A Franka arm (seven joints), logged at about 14 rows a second.
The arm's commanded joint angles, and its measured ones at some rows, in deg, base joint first. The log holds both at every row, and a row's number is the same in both.
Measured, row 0:
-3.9 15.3 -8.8 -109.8 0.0 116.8 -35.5
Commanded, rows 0 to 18:
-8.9 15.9 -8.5 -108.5 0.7 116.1 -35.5
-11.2 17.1 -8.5 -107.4 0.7 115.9 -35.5
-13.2 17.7 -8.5 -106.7 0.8 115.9 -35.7
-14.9 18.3 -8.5 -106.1 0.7 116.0 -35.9
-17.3 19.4 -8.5 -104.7 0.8 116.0 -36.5
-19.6 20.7 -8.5 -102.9 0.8 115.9 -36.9
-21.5 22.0 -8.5 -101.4 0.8 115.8 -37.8
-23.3 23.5 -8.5 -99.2 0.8 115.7 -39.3
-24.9 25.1 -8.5 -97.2 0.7 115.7 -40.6
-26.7 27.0 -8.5 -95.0 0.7 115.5 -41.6
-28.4 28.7 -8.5 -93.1 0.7 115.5 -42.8
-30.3 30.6 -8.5 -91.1 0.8 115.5 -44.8
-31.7 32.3 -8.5 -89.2 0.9 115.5 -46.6
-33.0 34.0 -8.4 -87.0 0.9 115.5 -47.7
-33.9 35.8 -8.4 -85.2 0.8 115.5 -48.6
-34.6 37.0 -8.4 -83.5 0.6 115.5 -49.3
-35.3 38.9 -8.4 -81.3 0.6 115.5 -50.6
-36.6 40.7 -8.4 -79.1 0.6 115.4 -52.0
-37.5 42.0 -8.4 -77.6 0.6 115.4 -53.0
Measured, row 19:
-35.3 37.9 -9.1 -83.8 0.1 116.9 -50.2
